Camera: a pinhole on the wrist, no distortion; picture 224 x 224 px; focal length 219.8 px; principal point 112.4 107.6 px. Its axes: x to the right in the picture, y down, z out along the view. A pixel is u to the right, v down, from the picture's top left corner.
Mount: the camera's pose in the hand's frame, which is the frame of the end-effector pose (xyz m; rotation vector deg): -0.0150 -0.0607 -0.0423 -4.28 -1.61 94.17
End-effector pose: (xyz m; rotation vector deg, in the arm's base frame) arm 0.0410 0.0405 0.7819 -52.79 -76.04 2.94
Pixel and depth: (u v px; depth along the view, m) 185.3 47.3 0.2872
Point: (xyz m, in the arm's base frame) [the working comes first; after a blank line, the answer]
In the camera's frame: 0.0953 -0.0788 0.2872

-0.1326 0.2251 0.7725
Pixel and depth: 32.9 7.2 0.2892
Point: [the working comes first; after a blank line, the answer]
In the camera's frame: -0.1046 -0.1321 0.2892

-0.2119 0.1379 0.9425
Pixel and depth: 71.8 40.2 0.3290
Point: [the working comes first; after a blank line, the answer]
In the camera's frame: -0.0608 -0.1009 0.3290

-0.2338 0.1664 0.8860
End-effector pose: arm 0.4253 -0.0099 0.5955 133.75 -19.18 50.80
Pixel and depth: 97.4 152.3 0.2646
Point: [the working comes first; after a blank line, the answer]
In the camera's frame: -0.0181 0.0538 0.2646

0.5071 -0.0861 0.3758
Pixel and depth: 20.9 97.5 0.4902
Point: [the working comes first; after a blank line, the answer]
In the camera's frame: -0.2041 -0.0225 0.4902

0.7580 -0.0991 0.2080
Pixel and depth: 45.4 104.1 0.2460
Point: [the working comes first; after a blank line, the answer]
In the camera's frame: -0.0750 -0.0039 0.2460

0.5698 -0.0377 0.4014
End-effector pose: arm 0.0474 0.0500 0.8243 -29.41 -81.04 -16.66
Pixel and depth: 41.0 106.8 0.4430
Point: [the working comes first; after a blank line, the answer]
In the camera's frame: -0.1439 -0.0016 0.4430

-0.3989 0.0852 0.8541
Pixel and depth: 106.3 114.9 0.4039
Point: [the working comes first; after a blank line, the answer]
In the camera's frame: -0.0112 0.0134 0.4039

-0.3008 0.1722 0.8077
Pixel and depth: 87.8 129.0 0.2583
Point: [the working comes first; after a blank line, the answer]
In the camera's frame: -0.0289 0.0251 0.2583

-0.1866 0.0797 0.8000
